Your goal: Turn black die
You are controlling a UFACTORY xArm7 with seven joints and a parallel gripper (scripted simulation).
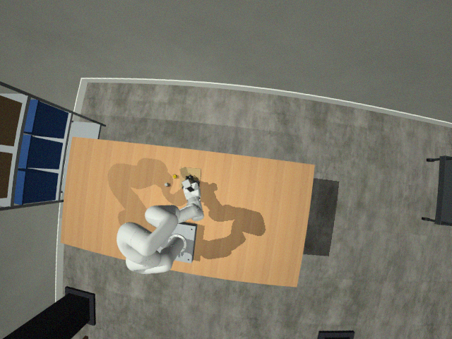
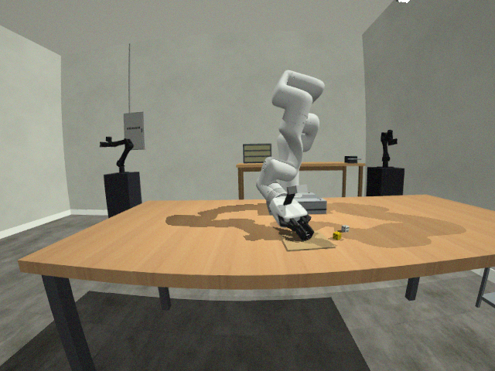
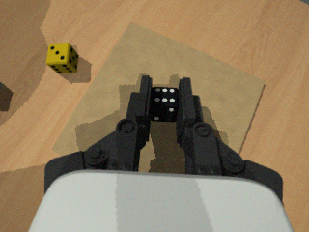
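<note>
The tan mat is 3 cm below my hand. Round my hand: yellow die 11 cm to the left, 2 cm below; then white die 6 cm behind, 16 cm to the left, 2 cm below; then black die 1 cm ahead, 1 cm below.
</note>
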